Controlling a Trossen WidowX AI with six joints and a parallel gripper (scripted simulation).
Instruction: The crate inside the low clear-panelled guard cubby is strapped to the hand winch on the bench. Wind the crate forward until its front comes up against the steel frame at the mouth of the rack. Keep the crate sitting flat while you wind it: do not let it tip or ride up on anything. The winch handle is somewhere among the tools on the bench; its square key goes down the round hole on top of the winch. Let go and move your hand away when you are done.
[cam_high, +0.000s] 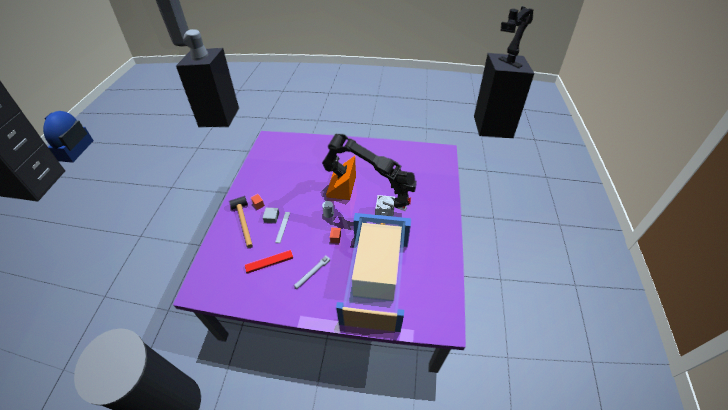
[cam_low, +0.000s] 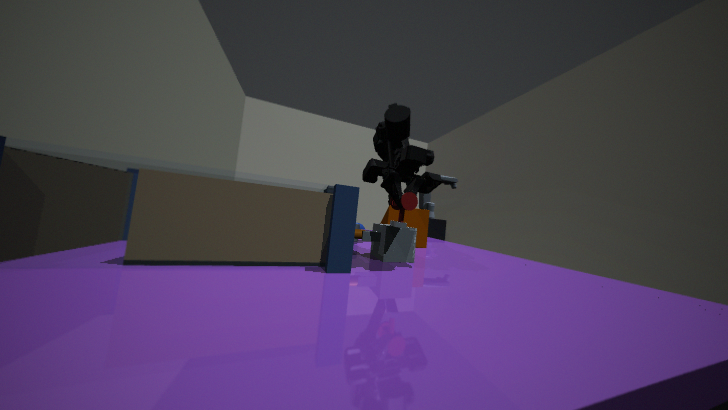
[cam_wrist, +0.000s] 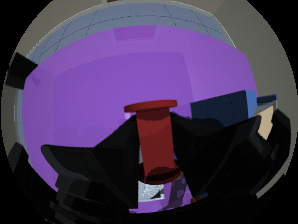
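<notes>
Now: the red knob 20 mm to the right of my gripper tip. Also, from my gripper tip: grey bar: 630 mm to the right, 130 mm below, 80 mm ahead; then grey winch: 120 mm to the right, 100 mm below, 60 mm behind; then winch handle: 50 mm to the right, 30 mm below, 20 mm behind.
</notes>
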